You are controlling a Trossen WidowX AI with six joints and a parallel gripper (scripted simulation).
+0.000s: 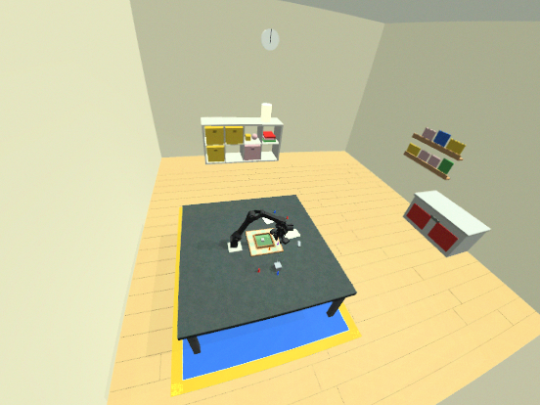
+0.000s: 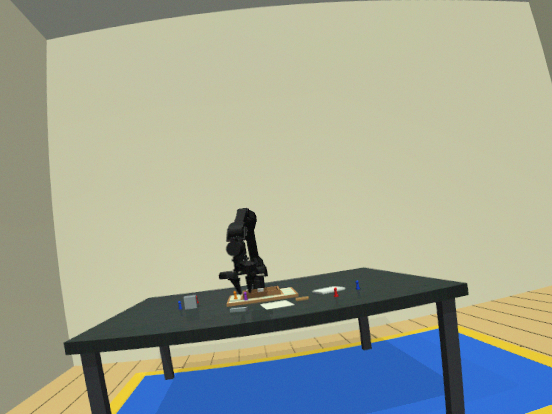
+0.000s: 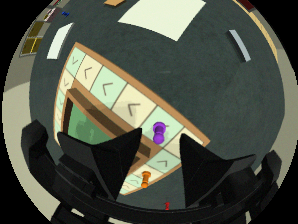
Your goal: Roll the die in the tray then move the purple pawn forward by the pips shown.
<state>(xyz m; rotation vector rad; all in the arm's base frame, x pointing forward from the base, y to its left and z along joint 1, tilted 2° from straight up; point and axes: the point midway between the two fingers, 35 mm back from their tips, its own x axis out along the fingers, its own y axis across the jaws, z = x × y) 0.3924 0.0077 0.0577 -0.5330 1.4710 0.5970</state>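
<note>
Right now my gripper tip is 10 mm above the purple pawn. The rest, counted from my gripper tip: orange pawn 90 mm behind, 60 mm to the right, 10 mm below; white die 140 mm behind, 40 mm to the left, 10 mm below; green-floored tray 130 mm behind, 40 mm to the left, 30 mm below.
</note>
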